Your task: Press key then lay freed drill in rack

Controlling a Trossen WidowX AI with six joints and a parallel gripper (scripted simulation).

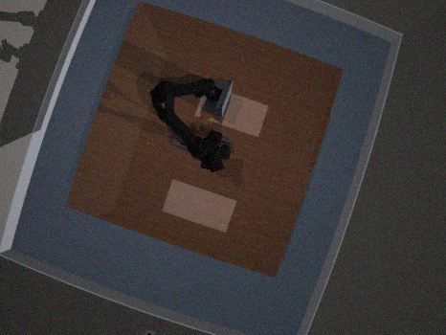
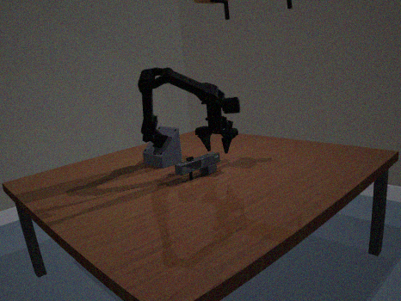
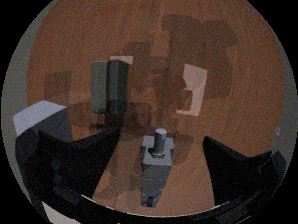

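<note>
Right now my gripper tip is 70 mm to the left of the drill and 20 mm above it. Also, from my gripper tip: dark key (10 mm ahead, 160 mm to the right, 10 mm below); grey rack (80 mm behind, 30 mm to the left, 50 mm below).
</note>
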